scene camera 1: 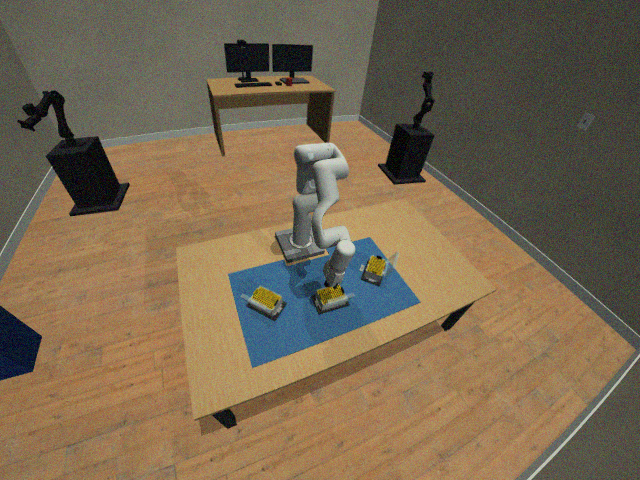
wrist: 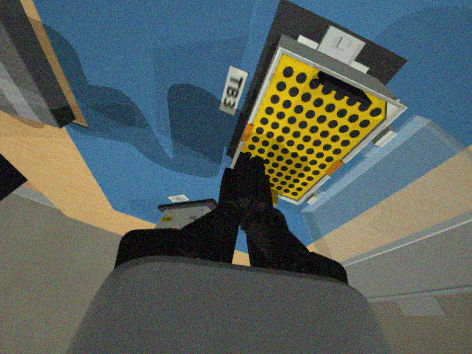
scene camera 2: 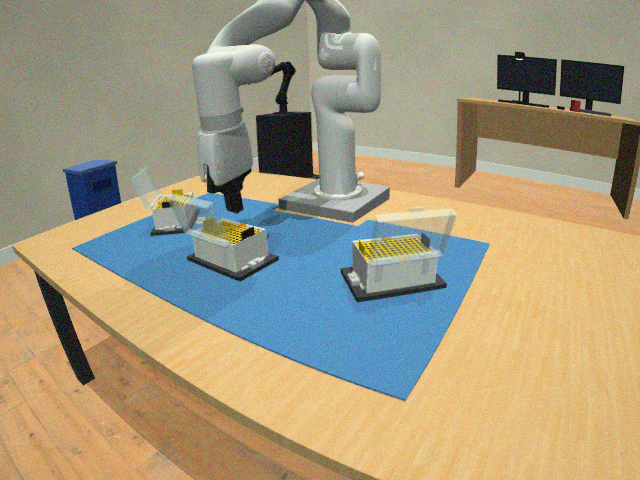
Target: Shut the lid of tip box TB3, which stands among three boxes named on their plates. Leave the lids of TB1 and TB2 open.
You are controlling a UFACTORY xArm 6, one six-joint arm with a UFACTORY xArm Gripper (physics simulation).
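Frame: origin at the arm's base, x left, y back, z up, level; centimetres.
Seen in the pictures: gripper, fingertip midpoint: (scene camera 1: 327, 285) (wrist: 244, 169) (scene camera 2: 235, 210); arm's base, link origin: (scene camera 1: 300, 240) (scene camera 2: 338, 192).
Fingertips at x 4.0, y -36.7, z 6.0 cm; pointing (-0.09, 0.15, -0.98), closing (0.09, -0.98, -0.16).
Offsets run from my fingertips to a thing's top centre. "pt": to the spot under its first point. Level surfaces: height alone.
The tip box TB3 {dx +1.3, dy -3.2, dz -1.4 cm} (scene camera 1: 330, 298) (scene camera 2: 227, 252) (wrist: 320, 117) is the middle box, grey-white with a yellow perforated rack, on a dark base. Its name plate {pt dx +1.0, dy +3.4, dz -8.7 cm} (wrist: 233, 90) lies beside it on the mat. Its clear lid {pt dx +3.9, dy -11.6, dz +4.3 cm} (scene camera 2: 193, 209) (wrist: 380, 160) stands open, tilted back from the hinge side. My gripper (scene camera 1: 333, 286) (scene camera 2: 234, 210) (wrist: 244, 169) is shut and empty, fingertips together, above and close to the box's side opposite the lid hinge. In the wrist view the fingers cover one corner of the box. Whether they touch it cannot be told.
Two other boxes, one at the left (scene camera 1: 266, 299) (scene camera 2: 398, 271) and one at the right (scene camera 1: 375, 268) (scene camera 2: 170, 218) in scene camera 1, have open clear lids. Their names are unreadable. All three stand on a blue mat {dz -8.9 cm} (scene camera 1: 289, 335) (scene camera 2: 310, 320). The arm's base plate (scene camera 2: 356, 206) is behind.
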